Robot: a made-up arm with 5 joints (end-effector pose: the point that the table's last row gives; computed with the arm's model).
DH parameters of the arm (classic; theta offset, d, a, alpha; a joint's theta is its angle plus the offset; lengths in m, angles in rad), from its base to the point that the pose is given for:
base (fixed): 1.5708 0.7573 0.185 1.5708
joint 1: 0 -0.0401 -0.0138 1.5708
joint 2: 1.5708 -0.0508 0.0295 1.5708
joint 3: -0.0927 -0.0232 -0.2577 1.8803
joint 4: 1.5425 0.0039 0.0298 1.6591
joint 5: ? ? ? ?
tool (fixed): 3.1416 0.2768 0 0
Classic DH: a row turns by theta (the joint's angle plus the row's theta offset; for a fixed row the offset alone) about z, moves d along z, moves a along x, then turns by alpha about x.
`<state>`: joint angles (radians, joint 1 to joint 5).
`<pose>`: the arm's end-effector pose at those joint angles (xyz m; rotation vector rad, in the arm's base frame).
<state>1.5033 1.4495 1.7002 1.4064 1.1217</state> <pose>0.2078 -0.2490 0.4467 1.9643 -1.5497 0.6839</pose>
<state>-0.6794 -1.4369 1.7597 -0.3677 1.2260</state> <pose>0.0660 0.3432 0.5846 0.5079 -2.9301 -0.7690</pose>
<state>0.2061 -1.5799 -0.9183 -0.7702 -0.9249</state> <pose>-0.0539 0.4487 0.7599 -1.8013 0.3423 1.1698</pose>
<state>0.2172 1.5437 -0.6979 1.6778 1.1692</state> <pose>0.1122 0.6712 0.8145 -1.2205 0.8055 1.3991</pose>
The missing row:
joint 5: 1.26 0.2649 0.0654 1.5708
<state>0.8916 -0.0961 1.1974 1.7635 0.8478</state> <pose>-0.0492 -0.2251 1.2639 -0.0839 1.6892 -2.6437</pose>
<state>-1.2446 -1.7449 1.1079 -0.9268 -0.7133</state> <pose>0.0028 0.0157 0.8451 0.8506 -1.0386 0.5269</pose>
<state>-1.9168 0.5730 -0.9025 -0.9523 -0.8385</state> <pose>0.1707 0.2009 0.9543 -1.5961 0.9891 -1.8018</pose>
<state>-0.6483 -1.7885 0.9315 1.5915 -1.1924</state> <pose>-0.2480 -0.0488 1.1728 1.1742 1.2887 -1.3493</pose>
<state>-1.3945 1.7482 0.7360 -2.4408 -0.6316</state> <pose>-0.2576 0.2487 0.3414 1.9590 0.3540 -0.3924</pose>
